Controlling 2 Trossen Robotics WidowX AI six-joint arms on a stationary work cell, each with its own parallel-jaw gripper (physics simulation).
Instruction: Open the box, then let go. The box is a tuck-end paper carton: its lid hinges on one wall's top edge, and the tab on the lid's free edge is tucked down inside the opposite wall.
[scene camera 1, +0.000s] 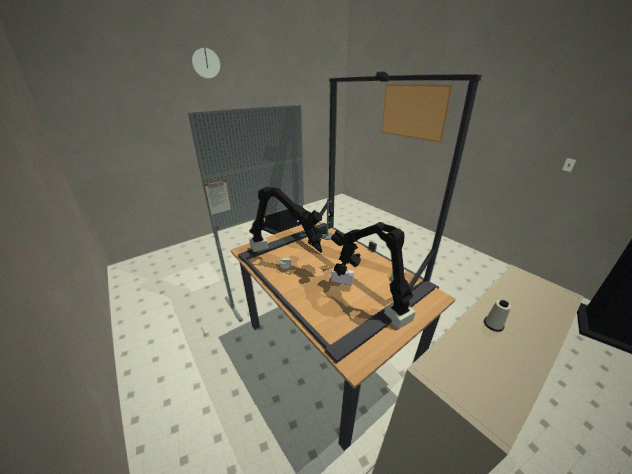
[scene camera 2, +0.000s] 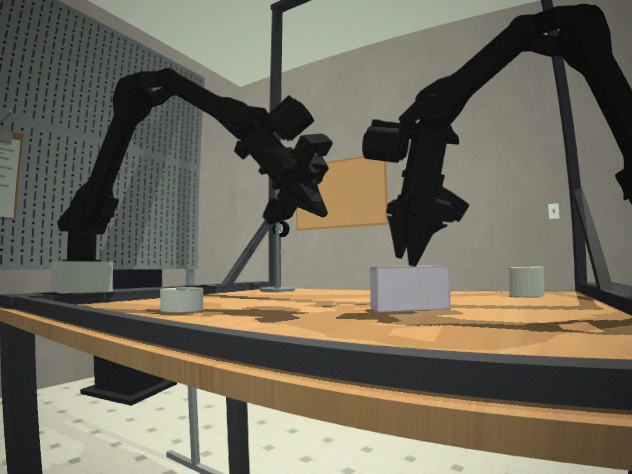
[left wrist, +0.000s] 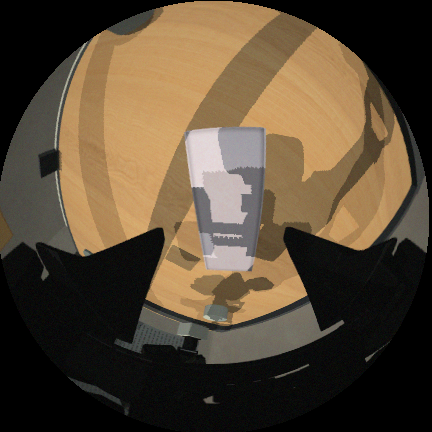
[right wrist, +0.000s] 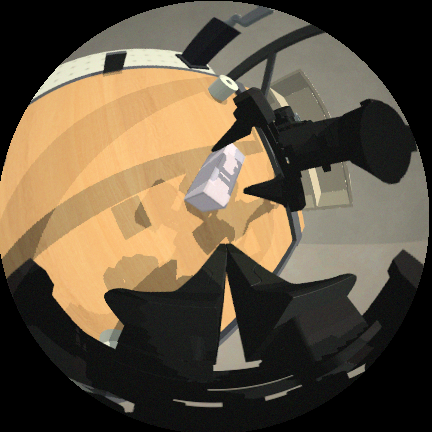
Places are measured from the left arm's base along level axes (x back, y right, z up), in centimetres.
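Pixels of known places: left gripper, between the fingertips: (scene camera 2: 405, 261) (left wrist: 226, 233) (right wrist: 229, 171); right gripper, between the fingertips: (scene camera 1: 321, 252) (scene camera 2: 325, 215) (left wrist: 199, 356) (right wrist: 224, 248); left arm's base, origin of its link: (scene camera 1: 400, 309); right arm's base, origin of its link: (scene camera 1: 257, 239) (left wrist: 190, 337).
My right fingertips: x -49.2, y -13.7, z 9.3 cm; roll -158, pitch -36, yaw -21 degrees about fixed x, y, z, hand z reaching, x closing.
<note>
Ahead of a thing's pixels: the offset from my right fingertips to its top centre.
The pale lilac carton {dx +11.6, dy +6.9, dz -8.6 cm} (scene camera 1: 343, 278) (scene camera 2: 411, 288) (left wrist: 231, 197) (right wrist: 216, 181) stands on the table with its lid lying flat and shut across the top. My left gripper (scene camera 1: 340, 271) (scene camera 2: 407, 261) (left wrist: 226, 233) (right wrist: 229, 171) is open and empty, pointing down close above the carton. In the left wrist view its fingertips stand wide on either side of the carton's lower part. Whether a fingertip touches the lid cannot be told. My right gripper (scene camera 2: 325, 215) (right wrist: 224, 248) is shut and empty, held higher and to the left of the carton in scene camera 2. The lid's tab is hidden.
A short grey-white cylinder {dx -19.1, dy -14.6, dz -12.0 cm} (scene camera 1: 285, 263) (scene camera 2: 181, 300) (left wrist: 216, 313) stands left of the carton in scene camera 2. A taller grey cylinder {dx +26.9, dy +35.5, dz -9.4 cm} (scene camera 2: 526, 281) (right wrist: 221, 90) stands to its right. A dark rail (scene camera 2: 306, 357) runs along the table's near edge.
</note>
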